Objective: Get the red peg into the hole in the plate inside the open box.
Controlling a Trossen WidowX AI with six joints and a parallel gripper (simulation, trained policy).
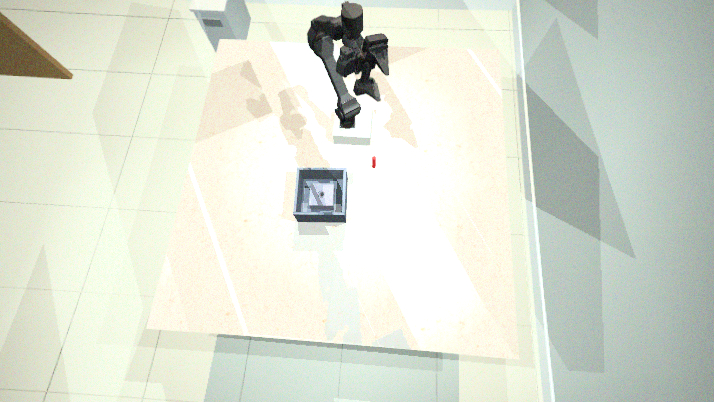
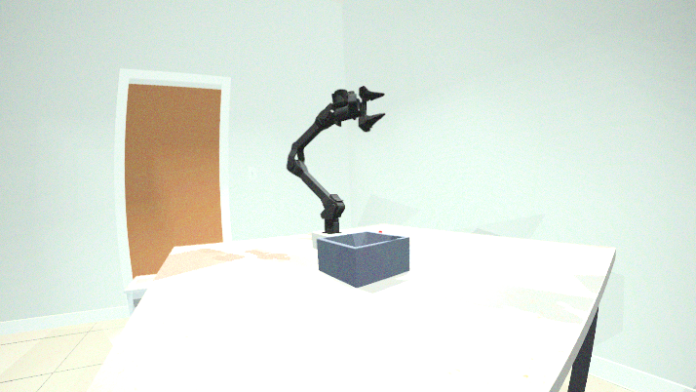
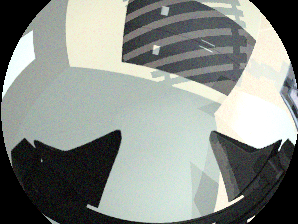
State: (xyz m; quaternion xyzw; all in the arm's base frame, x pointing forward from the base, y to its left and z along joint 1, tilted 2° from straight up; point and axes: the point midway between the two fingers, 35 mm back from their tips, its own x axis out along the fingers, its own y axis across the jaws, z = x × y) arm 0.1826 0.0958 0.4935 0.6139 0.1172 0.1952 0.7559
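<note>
My gripper tip is 52 cm above the red peg, 4 cm past it and 2 cm to the left of it. Also, from my gripper tip: blue-grey box (53 cm below, 22 cm to the right, 11 cm ahead); then pale plate (51 cm below, 22 cm to the right, 11 cm ahead).
</note>
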